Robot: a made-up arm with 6 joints.
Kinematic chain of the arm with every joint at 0, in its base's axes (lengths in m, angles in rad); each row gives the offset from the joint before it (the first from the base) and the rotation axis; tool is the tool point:
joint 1: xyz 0 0 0.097 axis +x
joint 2: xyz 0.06 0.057 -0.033 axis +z
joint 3: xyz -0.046 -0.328 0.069 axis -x
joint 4: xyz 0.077 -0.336 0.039 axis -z
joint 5: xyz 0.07 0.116 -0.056 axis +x
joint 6: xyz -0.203 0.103 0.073 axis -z
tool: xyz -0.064 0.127 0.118
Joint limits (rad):
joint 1: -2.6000..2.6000
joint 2: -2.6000..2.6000
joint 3: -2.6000..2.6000
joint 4: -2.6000..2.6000
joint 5: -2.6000..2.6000
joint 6: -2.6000..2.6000
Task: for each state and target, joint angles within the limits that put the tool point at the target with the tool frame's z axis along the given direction. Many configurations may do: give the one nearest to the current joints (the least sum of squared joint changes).
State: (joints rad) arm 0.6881 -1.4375 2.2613 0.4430 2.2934 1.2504
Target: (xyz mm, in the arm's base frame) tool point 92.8 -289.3 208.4 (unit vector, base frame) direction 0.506 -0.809 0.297
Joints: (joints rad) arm 1.3928 -1.9404 2.2297 0.3341 1.7613 1.5061
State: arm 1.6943 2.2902 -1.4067 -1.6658 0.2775 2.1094
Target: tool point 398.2 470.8 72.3 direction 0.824 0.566 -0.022
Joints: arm 1.4084 2.2113 -1.8875 -2.1965 -0.5687 2.1910
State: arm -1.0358 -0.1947 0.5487 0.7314 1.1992 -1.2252
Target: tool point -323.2 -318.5 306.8 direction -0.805 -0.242 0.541
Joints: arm -0.1604 -0.3962 0.2796 0.7060 1.2580 -1.7146
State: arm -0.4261 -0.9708 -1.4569 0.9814 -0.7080 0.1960
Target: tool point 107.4 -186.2 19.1 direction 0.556 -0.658 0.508
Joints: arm 0.1024 -0.8957 -1.2065 0.9742 -1.4198 0.2937
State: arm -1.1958 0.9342 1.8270 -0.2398 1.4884 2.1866
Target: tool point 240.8 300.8 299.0 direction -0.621 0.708 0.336
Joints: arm -0.9136 1.1890 1.5394 0.1028 0.8472 2.3098
